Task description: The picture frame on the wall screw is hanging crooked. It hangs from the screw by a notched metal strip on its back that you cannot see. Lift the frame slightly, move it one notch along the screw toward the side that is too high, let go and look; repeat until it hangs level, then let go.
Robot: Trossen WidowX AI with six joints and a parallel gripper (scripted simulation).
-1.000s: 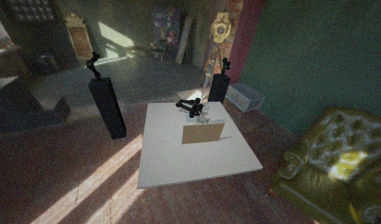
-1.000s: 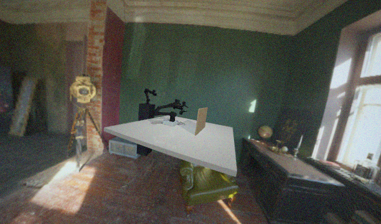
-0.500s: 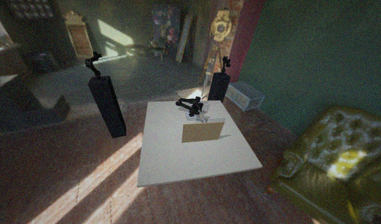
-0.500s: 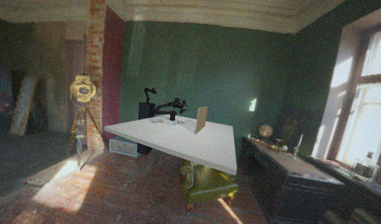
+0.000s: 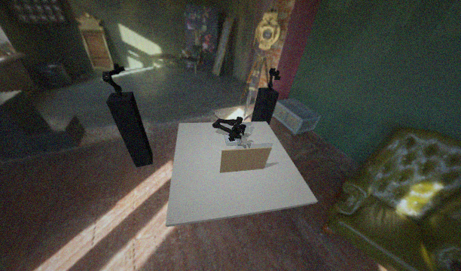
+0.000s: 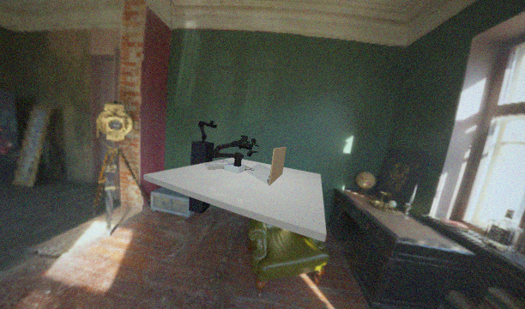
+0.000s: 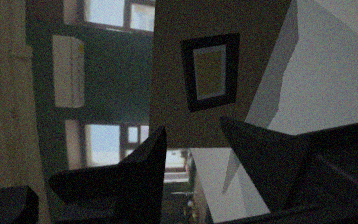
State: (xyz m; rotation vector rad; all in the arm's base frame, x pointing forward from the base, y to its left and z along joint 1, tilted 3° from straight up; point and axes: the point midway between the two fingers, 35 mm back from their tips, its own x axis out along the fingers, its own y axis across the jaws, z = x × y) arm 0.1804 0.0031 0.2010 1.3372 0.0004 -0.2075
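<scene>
Now: the picture frame 19 cm ahead of my gripper tip, 9 cm below it and 6 cm to the right of it. Also, from my gripper tip: tan wall panel (21 cm ahead, 10 cm below, 5 cm to the right).
</scene>
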